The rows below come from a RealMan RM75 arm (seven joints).
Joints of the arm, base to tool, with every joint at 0 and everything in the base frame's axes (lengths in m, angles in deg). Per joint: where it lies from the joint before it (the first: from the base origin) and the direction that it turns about. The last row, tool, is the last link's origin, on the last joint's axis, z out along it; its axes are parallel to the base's.
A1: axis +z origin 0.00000 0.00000 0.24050
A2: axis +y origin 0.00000 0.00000 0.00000
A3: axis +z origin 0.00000 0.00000 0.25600
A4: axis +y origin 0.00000 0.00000 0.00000
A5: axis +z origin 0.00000 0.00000 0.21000
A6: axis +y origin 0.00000 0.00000 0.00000
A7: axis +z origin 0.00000 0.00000 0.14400
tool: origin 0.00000 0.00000 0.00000
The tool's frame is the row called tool.
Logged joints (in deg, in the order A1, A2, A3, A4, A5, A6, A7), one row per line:
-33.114, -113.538, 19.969, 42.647, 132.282, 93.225, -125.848
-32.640, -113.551, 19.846, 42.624, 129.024, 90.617, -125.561
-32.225, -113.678, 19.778, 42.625, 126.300, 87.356, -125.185
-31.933, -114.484, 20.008, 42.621, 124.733, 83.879, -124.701
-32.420, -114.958, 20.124, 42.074, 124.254, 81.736, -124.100
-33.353, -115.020, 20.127, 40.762, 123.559, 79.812, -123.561
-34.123, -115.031, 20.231, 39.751, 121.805, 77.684, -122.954
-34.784, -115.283, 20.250, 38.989, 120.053, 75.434, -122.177
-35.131, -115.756, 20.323, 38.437, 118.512, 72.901, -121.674
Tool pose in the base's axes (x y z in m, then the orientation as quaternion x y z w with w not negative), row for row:
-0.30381, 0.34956, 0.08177, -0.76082, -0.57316, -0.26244, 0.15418
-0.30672, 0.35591, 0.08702, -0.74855, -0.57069, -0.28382, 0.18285
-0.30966, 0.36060, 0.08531, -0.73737, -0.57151, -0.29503, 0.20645
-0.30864, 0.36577, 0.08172, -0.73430, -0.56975, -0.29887, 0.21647
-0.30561, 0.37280, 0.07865, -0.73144, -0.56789, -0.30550, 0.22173
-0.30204, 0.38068, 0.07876, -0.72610, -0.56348, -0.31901, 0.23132
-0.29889, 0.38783, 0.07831, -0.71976, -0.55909, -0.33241, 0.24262
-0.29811, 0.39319, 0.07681, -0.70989, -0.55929, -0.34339, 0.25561
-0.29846, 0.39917, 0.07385, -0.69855, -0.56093, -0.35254, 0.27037
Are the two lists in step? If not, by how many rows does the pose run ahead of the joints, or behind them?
The pose runs 1 row ahead of the joints: the pose in row i belongs to the joints in row i + 1.
